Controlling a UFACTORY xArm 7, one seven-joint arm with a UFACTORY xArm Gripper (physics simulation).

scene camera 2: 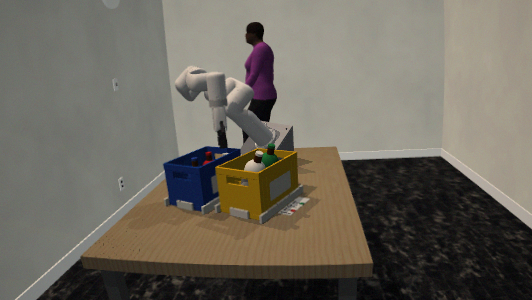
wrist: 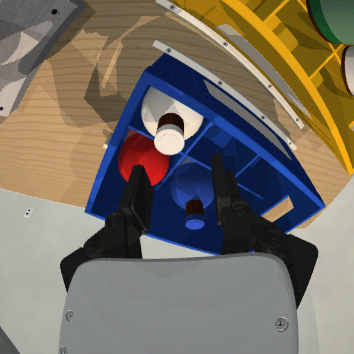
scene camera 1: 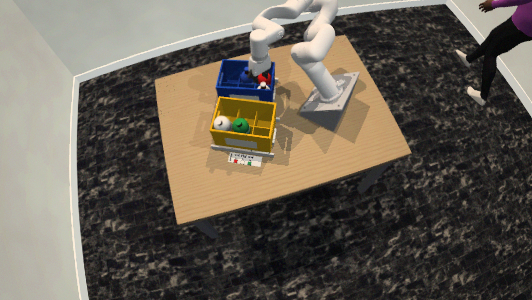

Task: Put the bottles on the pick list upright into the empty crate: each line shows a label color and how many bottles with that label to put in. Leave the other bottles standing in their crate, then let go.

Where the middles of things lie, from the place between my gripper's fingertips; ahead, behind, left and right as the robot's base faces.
Labels:
I see the red bottle [wrist: 137,148] 5 cm behind my hand, 7 cm to the right of it and 11 cm below it. Also, from my hand: blue bottle [wrist: 191,188] (3 cm ahead, 12 cm to the right, 11 cm below).

